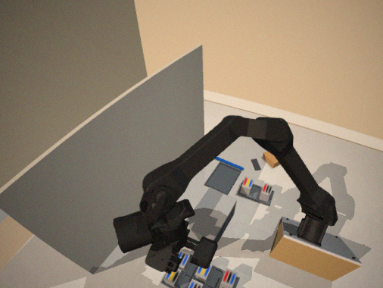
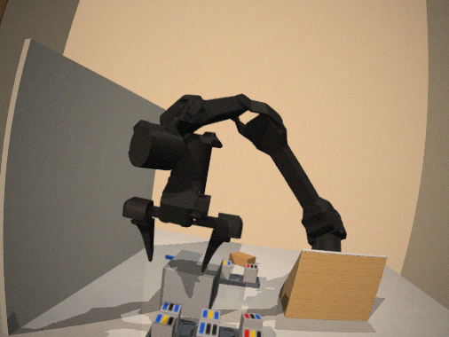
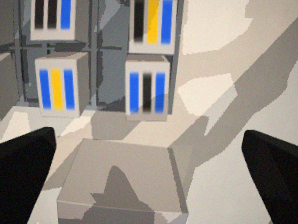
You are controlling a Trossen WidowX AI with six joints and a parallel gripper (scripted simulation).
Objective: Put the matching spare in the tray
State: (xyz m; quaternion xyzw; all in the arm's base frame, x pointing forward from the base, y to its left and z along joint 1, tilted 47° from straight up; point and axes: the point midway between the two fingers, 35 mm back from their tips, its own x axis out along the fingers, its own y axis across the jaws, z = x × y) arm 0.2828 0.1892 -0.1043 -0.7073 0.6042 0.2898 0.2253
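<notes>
The grey spare lies 10 cm below my gripper tip. Round my gripper tip: dark grey tray 36 cm to the right, 13 cm below, 6 cm ahead; then tall grey wall panel 23 cm ahead, 15 cm to the right, 9 cm above; then rack 36 cm to the right, 13 cm below, 8 cm behind.
</notes>
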